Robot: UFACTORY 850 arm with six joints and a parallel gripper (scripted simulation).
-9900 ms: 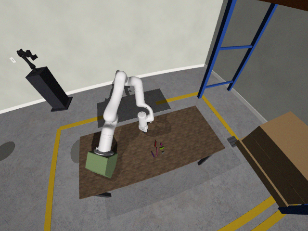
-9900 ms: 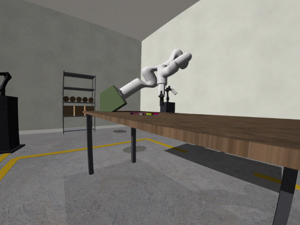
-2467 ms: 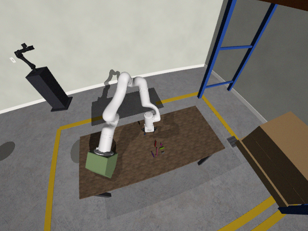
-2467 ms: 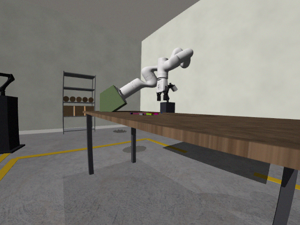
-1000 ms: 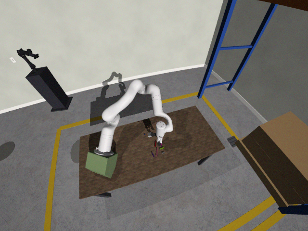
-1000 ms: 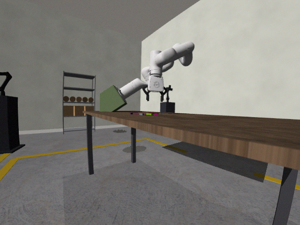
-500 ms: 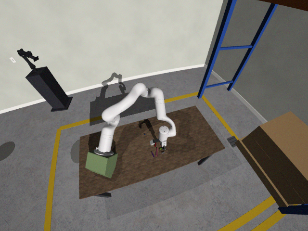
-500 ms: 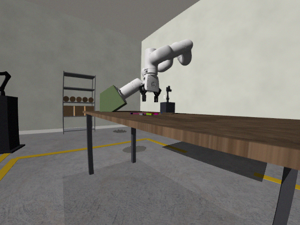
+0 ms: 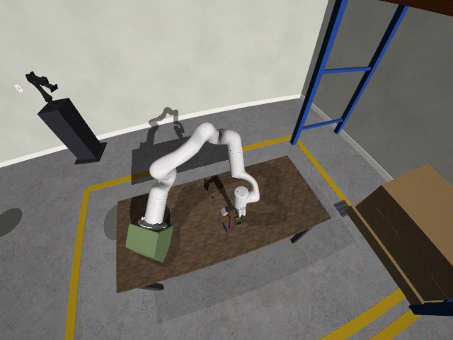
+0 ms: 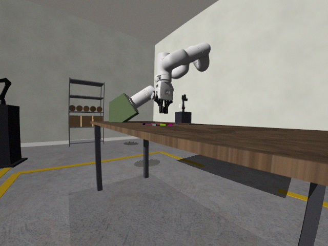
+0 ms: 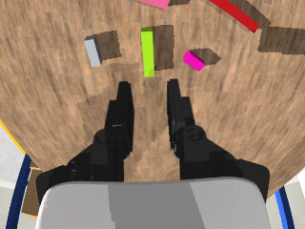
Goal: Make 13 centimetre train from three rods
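Now: hand 8 cm above the lime rod. The rest, counted from my hand: magenta rod 5 cm to the left, 8 cm below; then pink rod 6 cm behind, 4 cm to the right, 8 cm below; then grey rod 1 cm ahead, 5 cm to the right, 8 cm below.
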